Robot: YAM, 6 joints.
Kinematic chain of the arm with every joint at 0, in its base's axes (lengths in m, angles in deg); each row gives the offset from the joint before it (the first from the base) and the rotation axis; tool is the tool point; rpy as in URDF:
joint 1: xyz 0 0 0.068 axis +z
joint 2: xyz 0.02 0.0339 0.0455 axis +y
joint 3: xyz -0.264 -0.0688 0 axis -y
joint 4: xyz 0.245 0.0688 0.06 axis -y
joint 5: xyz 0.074 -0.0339 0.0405 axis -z
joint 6: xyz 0.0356 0 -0.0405 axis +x
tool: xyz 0 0 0 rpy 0 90 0
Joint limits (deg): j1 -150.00..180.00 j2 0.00..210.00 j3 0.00..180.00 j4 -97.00..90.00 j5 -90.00..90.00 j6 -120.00..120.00
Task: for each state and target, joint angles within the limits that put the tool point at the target. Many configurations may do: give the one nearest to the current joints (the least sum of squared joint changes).
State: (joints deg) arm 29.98 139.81 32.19 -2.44 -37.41 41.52
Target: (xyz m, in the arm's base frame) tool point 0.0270 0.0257 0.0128
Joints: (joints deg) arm 15.68 128.60 9.03 -22.66 -29.34 41.52
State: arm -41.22 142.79 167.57 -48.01 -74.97 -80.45
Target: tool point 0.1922 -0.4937 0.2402
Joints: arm -72.46 148.96 149.91 -63.29 -75.46 -80.45
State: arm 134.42 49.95 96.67 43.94 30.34 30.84
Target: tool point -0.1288 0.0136 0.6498
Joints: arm 178.70 69.68 103.01 41.06 17.46 30.84
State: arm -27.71 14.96 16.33 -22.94 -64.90 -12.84
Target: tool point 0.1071 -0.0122 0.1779
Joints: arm -23.69 21.69 11.14 -21.20 -63.48 -12.84
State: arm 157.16 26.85 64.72 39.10 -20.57 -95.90
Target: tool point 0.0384 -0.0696 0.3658
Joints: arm 136.49 0.00 24.59 82.57 -42.48 -95.90
